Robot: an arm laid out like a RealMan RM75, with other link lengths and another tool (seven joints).
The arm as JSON. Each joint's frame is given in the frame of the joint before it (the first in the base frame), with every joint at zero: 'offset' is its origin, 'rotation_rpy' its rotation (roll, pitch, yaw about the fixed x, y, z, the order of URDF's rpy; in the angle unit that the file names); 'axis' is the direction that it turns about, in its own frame. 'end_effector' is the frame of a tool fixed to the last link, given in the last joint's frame.
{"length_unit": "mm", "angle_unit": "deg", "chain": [
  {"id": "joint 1", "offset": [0.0, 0.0, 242.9], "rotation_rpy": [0.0, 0.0, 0.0], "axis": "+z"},
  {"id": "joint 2", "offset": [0.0, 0.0, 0.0], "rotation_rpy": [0.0, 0.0, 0.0], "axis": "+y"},
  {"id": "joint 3", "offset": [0.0, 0.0, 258.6], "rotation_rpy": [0.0, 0.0, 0.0], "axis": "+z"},
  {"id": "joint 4", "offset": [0.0, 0.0, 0.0], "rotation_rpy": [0.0, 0.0, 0.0], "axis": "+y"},
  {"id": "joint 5", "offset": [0.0, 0.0, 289.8], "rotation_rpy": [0.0, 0.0, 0.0], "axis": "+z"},
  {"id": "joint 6", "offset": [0.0, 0.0, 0.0], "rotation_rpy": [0.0, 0.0, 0.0], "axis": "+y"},
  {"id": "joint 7", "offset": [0.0, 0.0, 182.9], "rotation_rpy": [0.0, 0.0, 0.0], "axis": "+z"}
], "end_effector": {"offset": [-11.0, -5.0, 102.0], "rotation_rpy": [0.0, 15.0, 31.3]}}
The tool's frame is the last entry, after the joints.
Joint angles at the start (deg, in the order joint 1, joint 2, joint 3, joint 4, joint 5, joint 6, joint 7): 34.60, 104.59, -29.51, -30.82, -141.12, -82.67, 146.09
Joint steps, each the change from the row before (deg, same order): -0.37, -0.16, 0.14, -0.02, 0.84, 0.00, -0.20; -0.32, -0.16, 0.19, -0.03, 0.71, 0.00, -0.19; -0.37, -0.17, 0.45, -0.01, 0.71, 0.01, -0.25; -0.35, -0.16, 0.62, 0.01, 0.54, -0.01, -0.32; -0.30, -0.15, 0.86, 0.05, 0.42, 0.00, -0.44; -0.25, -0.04, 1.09, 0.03, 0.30, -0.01, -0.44; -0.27, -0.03, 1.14, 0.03, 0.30, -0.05, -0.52; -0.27, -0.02, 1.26, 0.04, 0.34, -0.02, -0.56; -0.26, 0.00, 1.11, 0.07, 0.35, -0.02, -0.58; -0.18, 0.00, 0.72, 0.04, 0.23, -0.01, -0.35; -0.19, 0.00, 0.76, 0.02, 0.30, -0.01, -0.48
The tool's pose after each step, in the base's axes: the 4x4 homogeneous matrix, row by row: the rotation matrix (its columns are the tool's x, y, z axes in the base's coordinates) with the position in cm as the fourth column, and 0 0 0 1 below. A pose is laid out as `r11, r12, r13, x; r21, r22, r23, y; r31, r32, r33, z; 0, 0, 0, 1`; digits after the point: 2 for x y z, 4 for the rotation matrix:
-0.5954, -0.8000, -0.0737, 42.16; -0.7976, 0.5775, 0.1742, 47.11; -0.0968, 0.1625, -0.9819, -1.68; 0, 0, 0, 1
-0.5964, -0.7986, -0.0805, 42.20; -0.7961, 0.5757, 0.1862, 47.18; -0.1024, 0.1752, -0.9792, -1.38; 0, 0, 0, 1
-0.5986, -0.7961, -0.0889, 42.28; -0.7935, 0.5741, 0.2019, 47.25; -0.1097, 0.1914, -0.9754, -0.99; 0, 0, 0, 1
-0.6007, -0.7936, -0.0965, 42.40; -0.7908, 0.5721, 0.2175, 47.29; -0.1174, 0.2070, -0.9713, -0.60; 0, 0, 0, 1
-0.6021, -0.7915, -0.1045, 42.52; -0.7883, 0.5688, 0.2345, 47.37; -0.1262, 0.2236, -0.9665, -0.17; 0, 0, 0, 1
-0.6042, -0.7886, -0.1141, 42.59; -0.7854, 0.5652, 0.2525, 47.46; -0.1347, 0.2422, -0.9608, 0.20; 0, 0, 0, 1
-0.6057, -0.7860, -0.1240, 42.67; -0.7827, 0.5605, 0.2706, 47.52; -0.1432, 0.2609, -0.9547, 0.58; 0, 0, 0, 1
-0.6074, -0.7829, -0.1347, 42.74; -0.7795, 0.5547, 0.2909, 47.62; -0.1530, 0.2816, -0.9472, 1.00; 0, 0, 0, 1
-0.6083, -0.7804, -0.1446, 42.81; -0.7771, 0.5485, 0.3087, 47.68; -0.1617, 0.3001, -0.9401, 1.35; 0, 0, 0, 1
-0.6094, -0.7784, -0.1508, 42.86; -0.7750, 0.5446, 0.3206, 47.71; -0.1674, 0.3122, -0.9352, 1.59; 0, 0, 0, 1
-0.6089, -0.7775, -0.1572, 42.90; -0.7738, 0.5385, 0.3336, 47.77; -0.1747, 0.3248, -0.9295, 1.86; 0, 0, 0, 1

